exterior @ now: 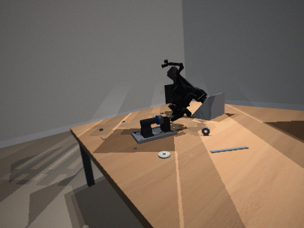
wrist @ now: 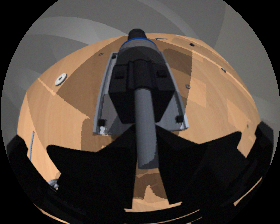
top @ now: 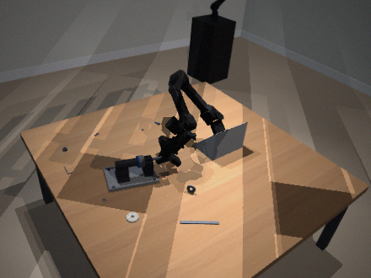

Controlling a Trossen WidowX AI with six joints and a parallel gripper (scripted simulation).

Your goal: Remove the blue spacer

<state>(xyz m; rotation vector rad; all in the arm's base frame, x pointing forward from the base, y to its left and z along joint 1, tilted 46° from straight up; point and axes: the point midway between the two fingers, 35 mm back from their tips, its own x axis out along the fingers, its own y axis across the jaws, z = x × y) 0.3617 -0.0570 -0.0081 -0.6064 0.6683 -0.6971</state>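
Right now the shaft is 3 cm ahead of my gripper tip, 1 cm to the right of it and 3 cm above it. The rest, counted from my gripper tip: blue spacer 8 cm ahead, 3 cm to the right, 2 cm above; then grey piece 7 cm ahead, 3 cm to the right, 2 cm above; then dark flat bar 6 cm ahead, 35 cm to the left, 5 cm below.
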